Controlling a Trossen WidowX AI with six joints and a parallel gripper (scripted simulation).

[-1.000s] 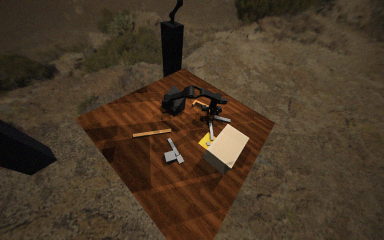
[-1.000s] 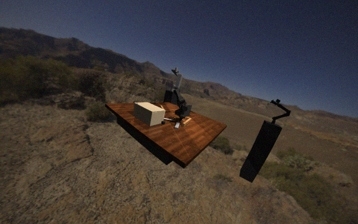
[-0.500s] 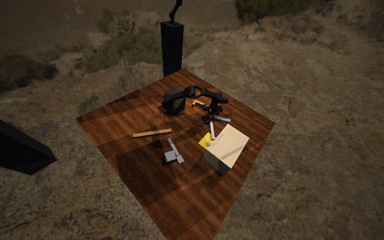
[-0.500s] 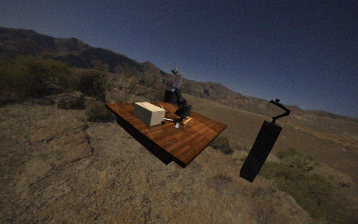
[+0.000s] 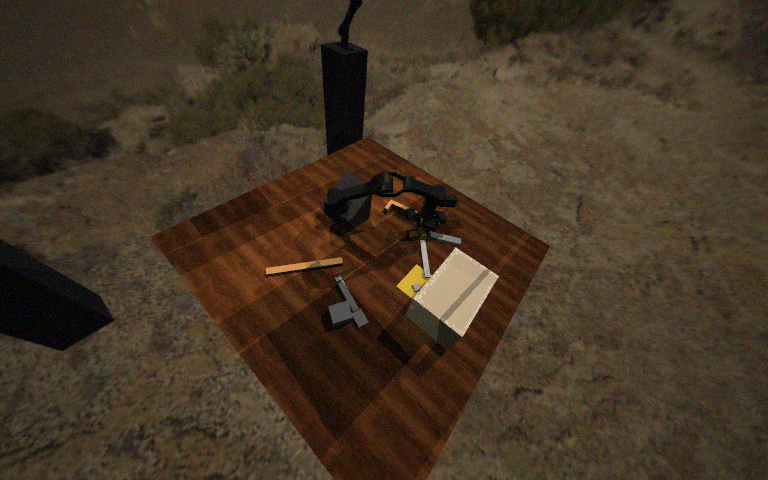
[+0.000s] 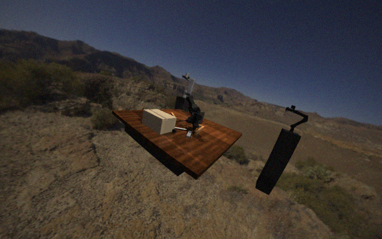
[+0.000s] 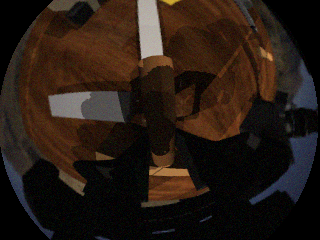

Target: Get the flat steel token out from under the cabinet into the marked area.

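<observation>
The grey bar lies 12 cm ahead of my gripper tip, 3 cm to the left of it and 1 cm below it. The rest, counted from my gripper tip: steel token 28 cm to the right, 18 cm ahead, 1 cm below; wooden stick 53 cm to the right, 22 cm behind, 1 cm below; grey scraper 51 cm to the right, 4 cm ahead, 1 cm below.
</observation>
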